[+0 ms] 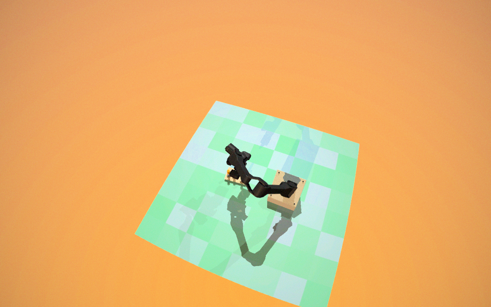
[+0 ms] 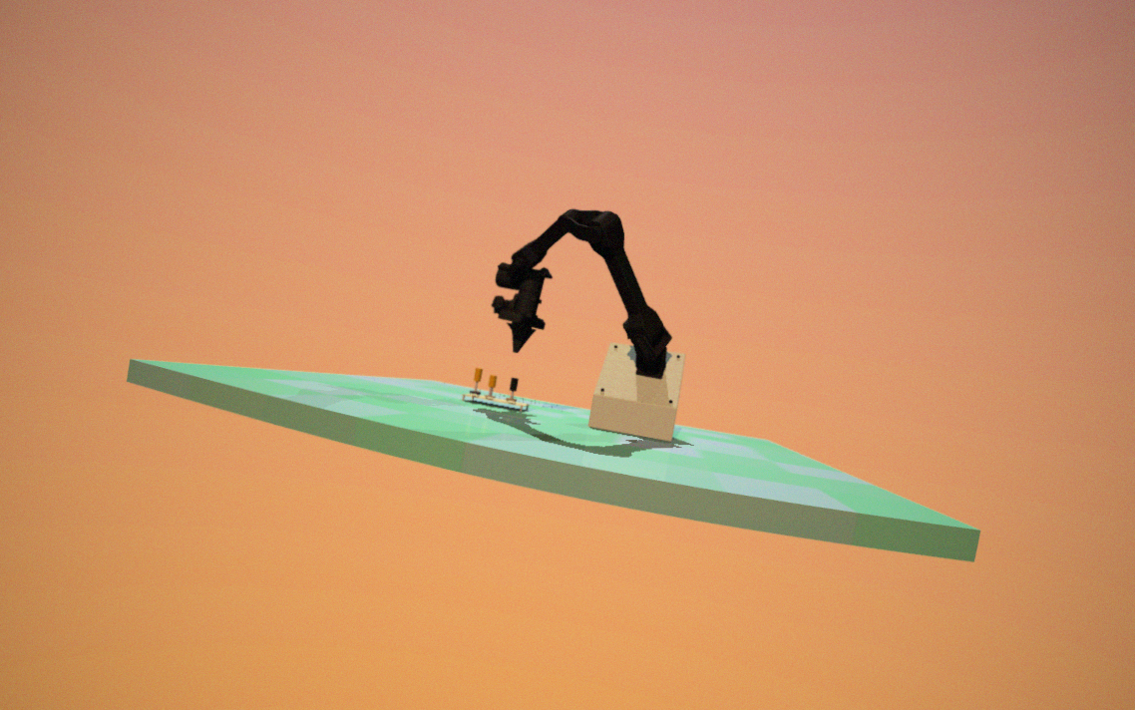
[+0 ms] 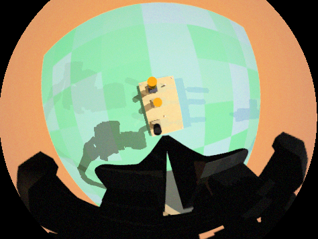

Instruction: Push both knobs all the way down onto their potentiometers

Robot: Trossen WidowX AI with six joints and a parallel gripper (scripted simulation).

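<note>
My gripper tip is now 80 mm above the black knob, 10 mm to the right of it and 10 mm past it. The rest, counted from my gripper tip: orange knob 90 mm ahead, 70 mm below, 10 mm to the left.
</note>
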